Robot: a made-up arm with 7 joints.
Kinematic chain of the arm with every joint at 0, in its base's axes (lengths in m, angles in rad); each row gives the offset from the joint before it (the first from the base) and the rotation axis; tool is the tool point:
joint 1: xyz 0 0 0.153 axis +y
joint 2: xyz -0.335 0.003 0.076 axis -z
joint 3: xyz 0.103 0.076 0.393 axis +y
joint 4: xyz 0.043 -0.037 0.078 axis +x
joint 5: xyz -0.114 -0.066 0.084 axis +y
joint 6: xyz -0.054 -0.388 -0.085 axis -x
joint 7: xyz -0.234 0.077 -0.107 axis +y
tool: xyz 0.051 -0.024 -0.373
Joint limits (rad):
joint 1: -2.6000..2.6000
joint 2: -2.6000..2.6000
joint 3: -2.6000..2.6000
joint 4: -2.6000..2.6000
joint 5: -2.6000..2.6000
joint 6: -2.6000..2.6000
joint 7: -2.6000..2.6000
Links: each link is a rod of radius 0.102 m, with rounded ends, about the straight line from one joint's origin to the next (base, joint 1, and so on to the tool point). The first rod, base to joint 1, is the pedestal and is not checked.
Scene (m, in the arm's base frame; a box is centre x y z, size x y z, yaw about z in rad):
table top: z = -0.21
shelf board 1: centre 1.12 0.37 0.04 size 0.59 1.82 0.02 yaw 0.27
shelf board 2: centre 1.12 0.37 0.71 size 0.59 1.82 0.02 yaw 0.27
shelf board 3: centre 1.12 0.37 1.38 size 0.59 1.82 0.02 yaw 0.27
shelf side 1: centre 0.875 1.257 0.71 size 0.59 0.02 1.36 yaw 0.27
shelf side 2: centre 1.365 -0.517 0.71 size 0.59 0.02 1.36 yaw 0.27
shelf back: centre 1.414 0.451 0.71 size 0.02 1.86 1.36 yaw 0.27
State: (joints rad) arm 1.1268 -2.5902 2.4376 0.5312 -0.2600 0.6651 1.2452
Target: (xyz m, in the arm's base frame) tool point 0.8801 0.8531 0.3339
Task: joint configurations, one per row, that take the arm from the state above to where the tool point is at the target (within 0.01 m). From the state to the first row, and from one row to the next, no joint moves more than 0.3 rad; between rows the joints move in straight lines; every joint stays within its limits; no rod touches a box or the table.
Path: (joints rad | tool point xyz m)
1: 0.8823 -2.5935 2.4917 0.3181 -0.2888 0.6913 1.1832 | 0.7282 0.4695 1.1815
2: 0.6378 -2.5967 2.5459 0.1050 -0.3177 0.7175 1.1212 | 0.4123 0.6150 1.2430
3: 0.3932 -2.6000 2.6000 -0.1081 -0.3465 0.7438 1.0592 | 0.0860 0.7497 1.1924
4: 0.6781 -2.4681 2.6000 -0.3870 -0.5325 0.6827 0.8410 | 0.4437 0.7871 0.8071
5: 0.9629 -2.3362 2.6000 -0.6658 -0.7184 0.6217 0.6228 | 0.4767 0.7415 0.3339
6: 1.2151 -2.2832 2.6000 -0.4146 -0.4524 0.7884 0.8178 | 0.7154 0.8047 0.3779
7: 1.4673 -2.2302 2.6000 -0.1634 -0.1863 0.9551 1.0128 | 0.8801 0.8531 0.3339

